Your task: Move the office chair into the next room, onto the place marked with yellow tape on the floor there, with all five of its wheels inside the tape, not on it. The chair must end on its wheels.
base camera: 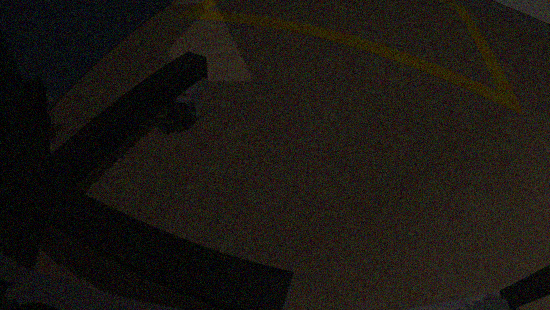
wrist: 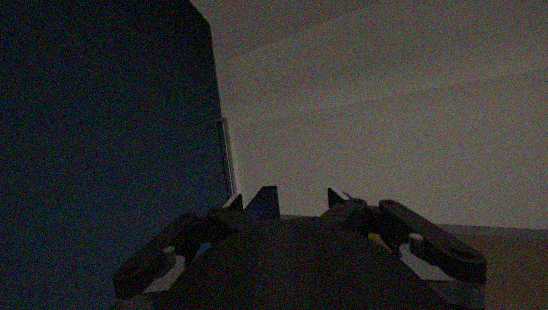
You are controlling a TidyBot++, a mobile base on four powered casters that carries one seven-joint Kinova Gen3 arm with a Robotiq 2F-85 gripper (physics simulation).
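Places are measured from the arm's base along level axes (x left, y back, z up), in centimetres.
Pixels of known places: gripper, between the fingertips: (wrist: 284, 200).
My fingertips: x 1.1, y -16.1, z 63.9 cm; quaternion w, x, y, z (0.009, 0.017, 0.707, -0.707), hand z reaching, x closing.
Ahead of a thing's pixels: the offset from my fingertips to its middle. "pt": to the spot under its first point. Level surfaces: height alone.
In the dark base camera view, black legs of the office chair {pt dx +19.3, dy -22.6, dz -92.9 cm} (base camera: 120, 110) show at the left. One leg points toward the tape, with a dark caster wheel {dx +13.0, dy -32.0, dz -100.6 cm} (base camera: 177, 117) under its end; another runs across the lower left. The wheel stands on the near side of the yellow tape (base camera: 350, 40) (wrist: 374, 236), outside the marked place. The other wheels are hidden or too dark to tell. In the wrist view the chair's blue backrest {pt dx +4.4, dy -13.9, dz -5.6 cm} (wrist: 262, 205) shows beside the left fingertip. My gripper (wrist: 284, 200) is open, its fingers wide apart; whether it touches the backrest is unclear.
A large dark blue door (wrist: 110, 110) fills the left of the wrist view, with an upright handle {pt dx +34.4, dy -89.8, dz +2.3 cm} (wrist: 228, 155) at its edge. A pale wall (wrist: 380, 150) stands ahead, with brown floor {dz -103.6 cm} (wrist: 520, 265) at its foot on the right.
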